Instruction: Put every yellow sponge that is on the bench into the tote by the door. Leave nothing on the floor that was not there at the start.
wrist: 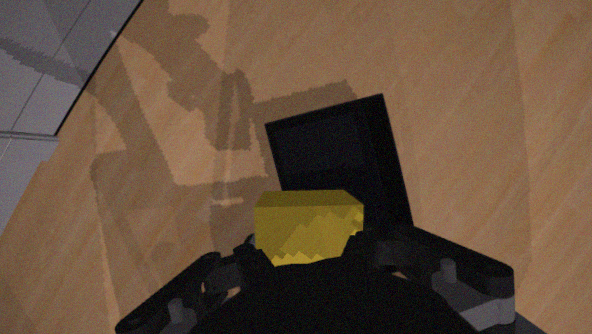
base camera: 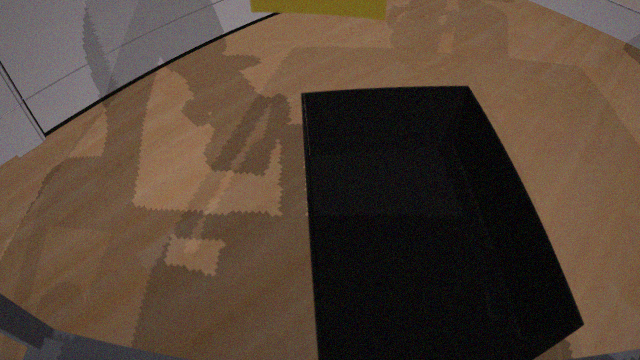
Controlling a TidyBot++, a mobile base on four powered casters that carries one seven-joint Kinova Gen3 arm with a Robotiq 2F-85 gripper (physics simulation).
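Frame: origin at the arm's base, x back, y left, z down, level; millimetres.
Seen in the pictures: gripper, fingertip midpoint: (wrist: 305, 231).
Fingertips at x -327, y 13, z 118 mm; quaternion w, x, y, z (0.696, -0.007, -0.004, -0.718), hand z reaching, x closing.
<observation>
Pixels of each thing's top centre, then the offset from my fingertips to it. Level surfaces: height alone.
- yellow sponge at its top centre: (wrist: 308, 290) dx +17, dy +1, dz -49 mm
- black tote at its top centre: (base camera: 424, 187) (wrist: 346, 196) dx +14, dy -71, dz +179 mm
- Wooden floor at its surface level: dz +279 mm
My gripper (wrist: 305, 231) is shut on a yellow sponge (wrist: 307, 227) (base camera: 320, 7), one finger on each side of it. In the wrist view the sponge overlaps the near part of the black tote (wrist: 391, 175) (base camera: 520, 240), which stands open-topped on the wooden floor. In the base view the sponge's lower part shows at the top edge, off the floor and beyond the tote's far rim; the fingers do not show there. The inside of the tote is very dark, and I cannot tell what it holds. The bench does not show in either view.
A pale grey panelled surface (base camera: 165, 30) (wrist: 45, 65) with a black edge lies at the upper left. Wooden floor (base camera: 565, 150) (wrist: 475, 125) surrounds the tote, with arm shadows to its left. Grey parts (base camera: 100, 347) show along the base view's bottom edge.
</observation>
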